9 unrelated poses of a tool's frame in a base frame.
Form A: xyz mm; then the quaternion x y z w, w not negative.
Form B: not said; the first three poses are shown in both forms.
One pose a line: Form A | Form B
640 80 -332 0.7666 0.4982 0.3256 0.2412 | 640 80 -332; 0.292 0.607 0.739; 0.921 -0.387 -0.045; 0.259 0.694 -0.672
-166 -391 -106 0.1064 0.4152 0.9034 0.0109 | -166 -391 -106; -0.977 0.069 0.201; 0.108 -0.655 0.748; 0.183 0.753 0.633
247 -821 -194 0.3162 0.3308 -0.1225 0.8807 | 247 -821 -194; 0.751 0.425 0.505; -0.007 0.770 -0.638; -0.660 0.476 0.581
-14 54 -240 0.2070 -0.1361 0.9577 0.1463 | -14 54 -240; -0.871 -0.337 0.357; 0.224 -0.920 -0.321; 0.436 -0.200 0.877
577 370 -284 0.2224 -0.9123 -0.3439 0.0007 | 577 370 -284; -0.901 -0.405 -0.154; -0.406 0.665 0.627; -0.152 0.628 -0.763
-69 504 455 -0.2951 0.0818 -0.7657 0.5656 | -69 504 455; -0.186 0.818 0.544; -0.914 -0.347 0.209; 0.359 -0.459 0.812
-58 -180 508 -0.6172 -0.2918 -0.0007 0.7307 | -58 -180 508; 0.830 0.361 -0.426; 0.359 0.238 0.902; 0.427 -0.902 0.068
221 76 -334 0.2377 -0.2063 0.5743 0.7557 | 221 76 -334; 0.255 -0.966 -0.039; 0.770 0.227 -0.596; 0.585 0.122 0.802
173 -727 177 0.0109 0.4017 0.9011 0.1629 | 173 -727 177; -0.947 -0.285 0.151; 0.302 -0.624 0.720; -0.111 0.727 0.677
